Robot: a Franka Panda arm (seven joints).
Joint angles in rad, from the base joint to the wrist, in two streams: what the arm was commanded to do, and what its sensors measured. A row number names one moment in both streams.
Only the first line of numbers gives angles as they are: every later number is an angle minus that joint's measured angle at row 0.
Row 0, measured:
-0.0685, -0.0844, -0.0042, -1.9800, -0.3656, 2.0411, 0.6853
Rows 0 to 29, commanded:
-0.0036, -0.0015, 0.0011, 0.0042, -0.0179, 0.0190, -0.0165
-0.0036, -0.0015, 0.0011, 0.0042, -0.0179, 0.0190, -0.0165
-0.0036, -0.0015, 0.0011, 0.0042, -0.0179, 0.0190, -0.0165
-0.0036, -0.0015, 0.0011, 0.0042, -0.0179, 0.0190, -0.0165
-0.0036, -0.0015, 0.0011, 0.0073, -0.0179, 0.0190, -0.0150
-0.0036, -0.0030, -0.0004, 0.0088, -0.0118, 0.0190, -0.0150
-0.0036, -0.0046, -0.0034, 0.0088, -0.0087, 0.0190, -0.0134
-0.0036, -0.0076, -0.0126, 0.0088, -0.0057, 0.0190, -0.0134
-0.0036, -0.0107, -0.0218, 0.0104, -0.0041, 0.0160, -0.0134
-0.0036, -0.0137, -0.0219, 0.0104, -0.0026, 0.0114, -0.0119
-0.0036, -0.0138, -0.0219, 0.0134, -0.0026, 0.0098, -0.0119
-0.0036, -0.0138, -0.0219, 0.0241, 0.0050, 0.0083, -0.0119
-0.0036, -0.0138, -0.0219, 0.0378, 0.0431, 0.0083, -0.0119
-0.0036, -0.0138, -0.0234, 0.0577, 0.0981, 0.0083, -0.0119
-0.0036, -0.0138, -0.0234, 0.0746, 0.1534, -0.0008, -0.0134
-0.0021, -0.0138, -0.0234, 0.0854, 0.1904, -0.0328, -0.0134
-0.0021, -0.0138, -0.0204, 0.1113, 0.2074, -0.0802, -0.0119
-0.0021, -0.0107, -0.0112, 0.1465, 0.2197, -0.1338, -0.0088
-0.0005, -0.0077, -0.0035, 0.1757, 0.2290, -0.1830, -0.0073
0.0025, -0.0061, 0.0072, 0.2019, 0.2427, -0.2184, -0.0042
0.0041, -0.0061, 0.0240, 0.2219, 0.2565, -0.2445, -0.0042
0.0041, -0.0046, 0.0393, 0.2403, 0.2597, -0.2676, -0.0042
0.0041, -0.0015, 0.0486, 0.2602, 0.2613, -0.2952, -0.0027
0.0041, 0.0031, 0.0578, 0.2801, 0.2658, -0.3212, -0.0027
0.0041, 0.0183, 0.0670, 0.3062, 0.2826, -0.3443, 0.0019
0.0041, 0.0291, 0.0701, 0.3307, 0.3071, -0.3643, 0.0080
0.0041, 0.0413, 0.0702, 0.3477, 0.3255, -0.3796, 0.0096
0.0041, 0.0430, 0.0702, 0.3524, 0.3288, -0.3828, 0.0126
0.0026, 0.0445, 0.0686, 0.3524, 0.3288, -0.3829, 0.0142
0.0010, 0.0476, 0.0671, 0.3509, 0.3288, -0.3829, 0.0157
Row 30, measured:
0.0122, 0.0164, 0.0625, 0.3097, 0.3107, -0.3497, 0.0052
